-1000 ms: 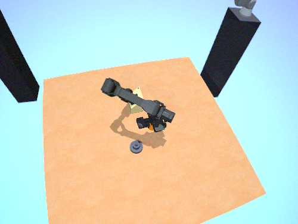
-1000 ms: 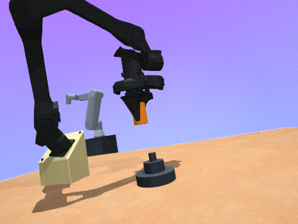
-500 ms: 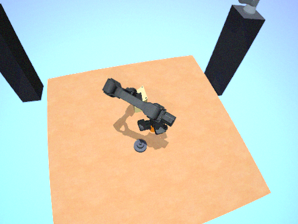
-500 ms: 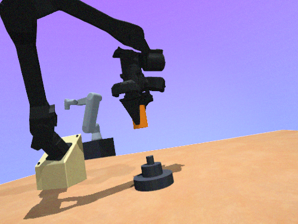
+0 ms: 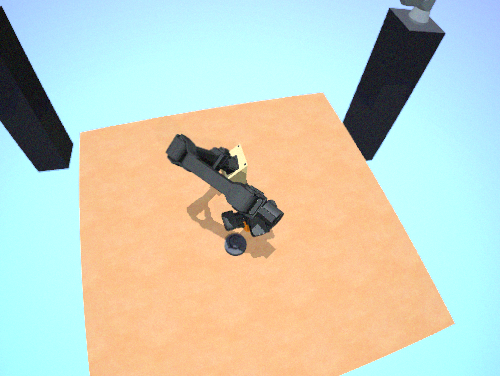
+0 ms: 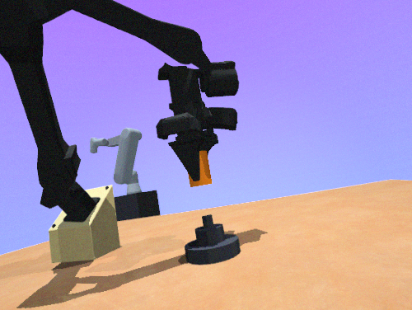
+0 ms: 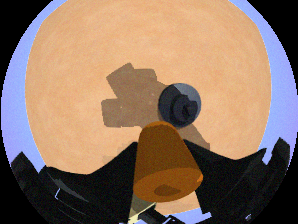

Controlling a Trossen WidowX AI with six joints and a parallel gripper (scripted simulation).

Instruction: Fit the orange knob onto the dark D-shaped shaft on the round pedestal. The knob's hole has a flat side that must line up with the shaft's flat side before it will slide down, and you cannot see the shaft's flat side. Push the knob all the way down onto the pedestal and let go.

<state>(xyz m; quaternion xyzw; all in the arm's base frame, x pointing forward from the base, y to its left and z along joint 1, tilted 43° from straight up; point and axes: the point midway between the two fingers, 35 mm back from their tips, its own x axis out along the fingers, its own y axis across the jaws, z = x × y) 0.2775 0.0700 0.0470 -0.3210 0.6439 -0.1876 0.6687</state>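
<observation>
My gripper tip is now 2 cm short of the dark round pedestal, 5 cm to the left of it and 9 cm above it. Also, from my gripper tip: orange knob: 2 cm above.
</observation>
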